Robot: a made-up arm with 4 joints. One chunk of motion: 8 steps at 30 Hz.
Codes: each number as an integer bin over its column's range. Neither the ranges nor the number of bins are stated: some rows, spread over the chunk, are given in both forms.
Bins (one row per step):
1: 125 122 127 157 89 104
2: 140 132 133 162 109 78
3: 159 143 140 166 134 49
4: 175 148 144 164 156 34
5: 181 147 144 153 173 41
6: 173 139 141 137 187 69
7: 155 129 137 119 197 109
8: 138 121 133 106 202 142
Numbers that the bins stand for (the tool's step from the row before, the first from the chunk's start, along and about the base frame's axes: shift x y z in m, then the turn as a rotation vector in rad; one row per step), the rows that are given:
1: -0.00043 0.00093 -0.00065 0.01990 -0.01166 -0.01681
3: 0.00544 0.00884 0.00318 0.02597 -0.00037 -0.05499
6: 0.00785 0.00733 0.00347 0.00641 0.01293 -0.04111
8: 0.00181 0.00055 0.00112 -0.01450 0.01670 0.00956
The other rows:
2: 0.00216 0.00469 0.00112 0.02327 -0.00664 -0.03486
4: 0.00820 0.01072 0.00435 0.02462 0.00515 -0.06540
5: 0.00923 0.01034 0.00435 0.01720 0.00942 -0.06054
7: 0.00475 0.00356 0.00229 -0.00573 0.01544 -0.01334

